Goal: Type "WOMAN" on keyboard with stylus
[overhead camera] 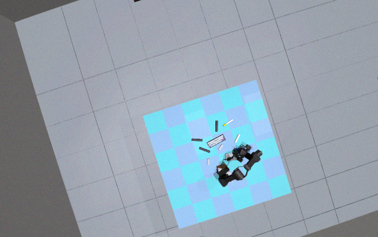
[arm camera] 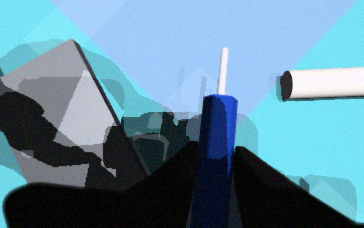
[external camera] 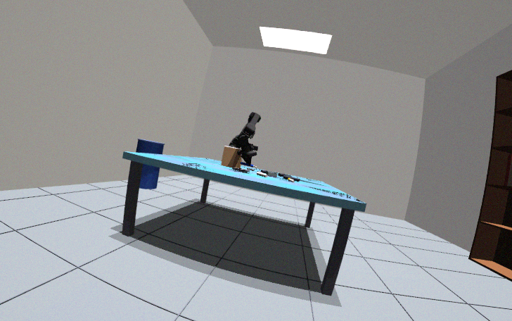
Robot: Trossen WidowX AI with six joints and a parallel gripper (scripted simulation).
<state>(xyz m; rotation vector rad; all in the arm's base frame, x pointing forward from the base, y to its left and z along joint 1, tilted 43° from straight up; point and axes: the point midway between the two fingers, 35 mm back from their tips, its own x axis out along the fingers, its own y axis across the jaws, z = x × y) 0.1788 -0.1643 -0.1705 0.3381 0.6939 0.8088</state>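
Now: gripper tip 10 mm short of the stylus and 10 mm to the right of it. From my gripper tip the other things lie so: O key 180 mm ahead, 130 mm to the left, 40 mm below; then stylus tip 40 mm ahead, 30 mm to the left; then grey pad 60 mm behind, 80 mm to the left, 50 mm below.
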